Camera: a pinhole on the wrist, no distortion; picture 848 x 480 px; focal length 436.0 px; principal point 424.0 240.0 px. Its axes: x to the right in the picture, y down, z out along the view. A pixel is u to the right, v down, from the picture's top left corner.
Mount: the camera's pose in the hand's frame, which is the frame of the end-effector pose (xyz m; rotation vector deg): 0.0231 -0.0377 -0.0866 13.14 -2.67 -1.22
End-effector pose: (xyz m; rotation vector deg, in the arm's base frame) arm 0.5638 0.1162 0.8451 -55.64 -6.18 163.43
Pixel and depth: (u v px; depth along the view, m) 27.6 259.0 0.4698
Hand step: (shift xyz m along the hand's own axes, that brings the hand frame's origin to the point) -0.4260 -0.1130 0.3564
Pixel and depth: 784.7 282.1 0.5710
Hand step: 0.4680 -0.1260 0.5021
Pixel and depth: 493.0 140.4 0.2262
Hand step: 0.0470 -0.1402 0.1232
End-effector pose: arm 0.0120 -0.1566 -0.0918 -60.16 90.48 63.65
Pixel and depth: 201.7 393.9 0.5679
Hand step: -0.2905 0.0364 0.4988
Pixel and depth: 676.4 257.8 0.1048
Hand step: 0.0787 -0.0589 0.0190
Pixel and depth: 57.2 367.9 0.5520
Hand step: -0.4650 0.0071 0.4669
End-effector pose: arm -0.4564 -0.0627 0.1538 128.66 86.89 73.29
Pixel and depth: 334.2 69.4 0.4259
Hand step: -0.0878 -0.2942 0.2859
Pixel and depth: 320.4 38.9 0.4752
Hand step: -0.1162 -0.3559 0.3208
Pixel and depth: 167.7 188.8 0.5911
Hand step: -0.3537 -0.2301 0.4574
